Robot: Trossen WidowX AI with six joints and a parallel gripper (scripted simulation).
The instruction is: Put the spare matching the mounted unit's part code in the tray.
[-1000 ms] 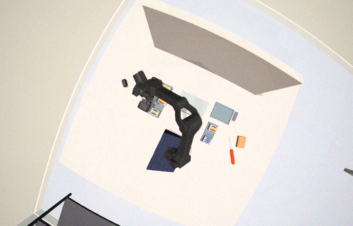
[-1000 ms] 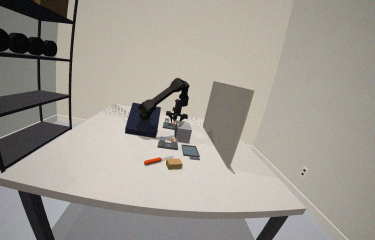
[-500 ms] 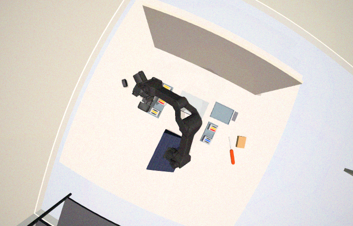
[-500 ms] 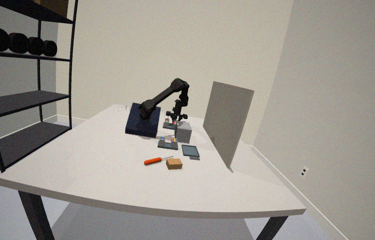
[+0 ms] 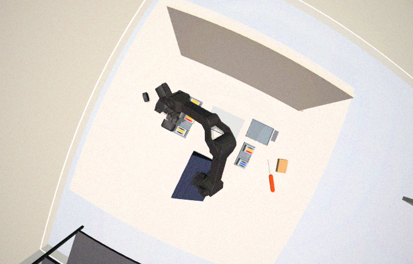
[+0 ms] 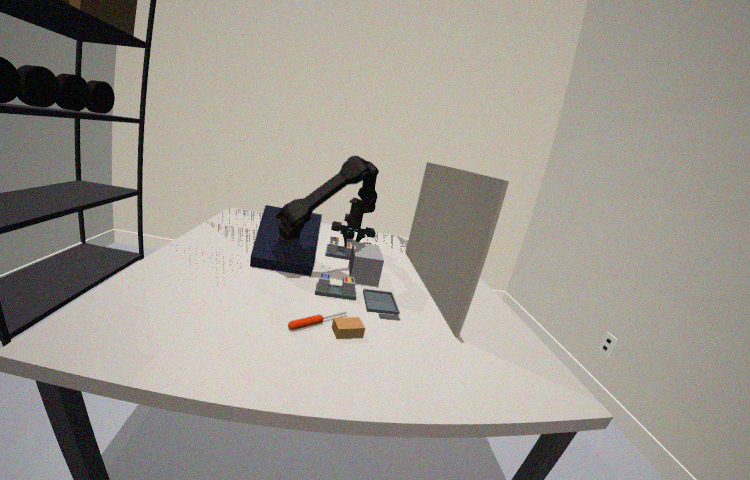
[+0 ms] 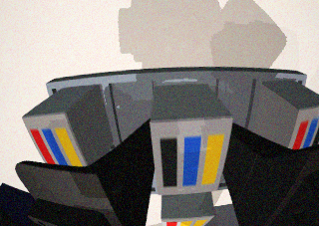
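Now: gripper tip 41 cm to the left of the grey-blue tray, 12 cm short of it and 2 cm above it. The rest, counted from my gripper tip: grey panel (31 cm ahead, 20 cm to the right, 20 cm above); then tan block (60 cm to the right, 2 cm ahead, 1 cm below).
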